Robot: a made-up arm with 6 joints.
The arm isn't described. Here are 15 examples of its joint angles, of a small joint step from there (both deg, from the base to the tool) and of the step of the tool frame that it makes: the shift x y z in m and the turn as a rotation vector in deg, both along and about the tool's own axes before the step.
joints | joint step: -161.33 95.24 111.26 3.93 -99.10 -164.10 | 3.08 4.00 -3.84 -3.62 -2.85 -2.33
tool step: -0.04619 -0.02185 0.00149 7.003 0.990 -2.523
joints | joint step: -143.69 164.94 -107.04 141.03 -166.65 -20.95 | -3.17 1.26 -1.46 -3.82 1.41 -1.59
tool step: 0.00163 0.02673 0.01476 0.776 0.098 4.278
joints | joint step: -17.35 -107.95 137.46 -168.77 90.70 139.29 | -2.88 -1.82 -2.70 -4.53 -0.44 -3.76
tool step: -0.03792 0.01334 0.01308 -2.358 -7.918 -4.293
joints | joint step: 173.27 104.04 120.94 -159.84 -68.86 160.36 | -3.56 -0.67 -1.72 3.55 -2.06 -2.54
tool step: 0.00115 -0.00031 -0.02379 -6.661 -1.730 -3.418
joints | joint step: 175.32 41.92 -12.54 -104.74 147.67 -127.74 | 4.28 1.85 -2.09 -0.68 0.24 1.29
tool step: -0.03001 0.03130 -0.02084 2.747 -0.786 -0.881
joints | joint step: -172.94 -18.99 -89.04 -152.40 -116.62 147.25 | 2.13 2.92 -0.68 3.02 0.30 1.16
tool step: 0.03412 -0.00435 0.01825 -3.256 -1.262 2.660
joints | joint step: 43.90 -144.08 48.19 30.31 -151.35 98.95 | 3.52 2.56 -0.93 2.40 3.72 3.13
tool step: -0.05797 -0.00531 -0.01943 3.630 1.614 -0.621
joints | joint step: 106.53 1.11 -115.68 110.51 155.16 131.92 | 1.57 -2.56 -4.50 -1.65 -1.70 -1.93
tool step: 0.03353 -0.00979 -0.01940 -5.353 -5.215 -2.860
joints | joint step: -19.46 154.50 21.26 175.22 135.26 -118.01 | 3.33 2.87 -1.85 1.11 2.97 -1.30
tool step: 0.00720 0.03044 -0.03449 -2.353 0.200 0.512
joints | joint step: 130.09 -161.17 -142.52 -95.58 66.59 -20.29 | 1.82 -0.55 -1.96 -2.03 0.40 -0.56
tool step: 0.00235 -0.01969 -0.00261 2.111 -0.056 1.500
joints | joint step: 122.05 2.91 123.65 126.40 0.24 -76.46 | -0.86 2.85 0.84 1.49 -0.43 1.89
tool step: 0.00597 -0.01921 0.02533 3.728 1.654 3.914
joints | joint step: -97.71 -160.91 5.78 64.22 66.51 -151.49 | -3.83 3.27 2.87 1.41 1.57 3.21
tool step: -0.00602 0.06388 0.05606 -0.685 -6.307 9.485
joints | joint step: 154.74 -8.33 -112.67 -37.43 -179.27 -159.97 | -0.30 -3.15 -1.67 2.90 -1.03 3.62
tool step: -0.00978 0.01285 -0.03023 4.319 3.739 0.543
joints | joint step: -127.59 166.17 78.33 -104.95 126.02 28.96 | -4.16 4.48 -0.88 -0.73 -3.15 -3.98
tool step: -0.01080 0.04040 -0.05155 -2.978 -7.212 -6.541
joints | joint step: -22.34 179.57 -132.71 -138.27 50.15 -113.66 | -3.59 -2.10 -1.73 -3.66 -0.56 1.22
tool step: -0.00150 0.00843 0.02879 -5.671 3.095 -2.387
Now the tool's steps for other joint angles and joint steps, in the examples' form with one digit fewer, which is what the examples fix.
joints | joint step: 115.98 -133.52 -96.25 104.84 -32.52 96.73 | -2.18 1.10 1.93 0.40 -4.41 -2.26
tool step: -0.0246 0.0208 -0.0100 -7.04 -2.44 -2.16
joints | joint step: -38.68 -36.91 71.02 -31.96 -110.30 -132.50 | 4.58 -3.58 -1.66 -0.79 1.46 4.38
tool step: 0.0554 0.0076 0.0493 1.51 4.79 2.60
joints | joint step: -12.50 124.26 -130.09 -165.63 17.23 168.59 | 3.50 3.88 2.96 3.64 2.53 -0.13
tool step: 0.0201 0.0216 -0.0413 3.32 4.76 5.98
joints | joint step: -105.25 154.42 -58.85 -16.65 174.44 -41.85 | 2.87 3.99 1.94 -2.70 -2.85 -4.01
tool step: -0.0638 0.0006 0.0477 2.19 4.76 -1.46
